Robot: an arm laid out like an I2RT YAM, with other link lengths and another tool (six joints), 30 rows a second.
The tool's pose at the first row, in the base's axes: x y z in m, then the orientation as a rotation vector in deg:
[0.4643 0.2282 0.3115 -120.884 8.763 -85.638]
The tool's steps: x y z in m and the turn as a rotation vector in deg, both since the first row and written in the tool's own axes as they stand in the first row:
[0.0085 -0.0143 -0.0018 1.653 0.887 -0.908]
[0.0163 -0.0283 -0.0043 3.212 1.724 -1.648]
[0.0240 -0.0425 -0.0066 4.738 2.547 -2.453]
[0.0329 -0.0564 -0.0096 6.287 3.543 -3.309]
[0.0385 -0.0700 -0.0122 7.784 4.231 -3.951]
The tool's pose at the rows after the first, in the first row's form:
[0.4628 0.2363 0.3261 -119.276 6.871 -86.736]
[0.4605 0.2442 0.3401 -117.697 5.217 -87.677]
[0.4583 0.2523 0.3540 -116.160 3.525 -88.621]
[0.4560 0.2595 0.3690 -114.475 1.834 -89.742]
[0.4529 0.2679 0.3810 -112.972 0.302 -90.410]

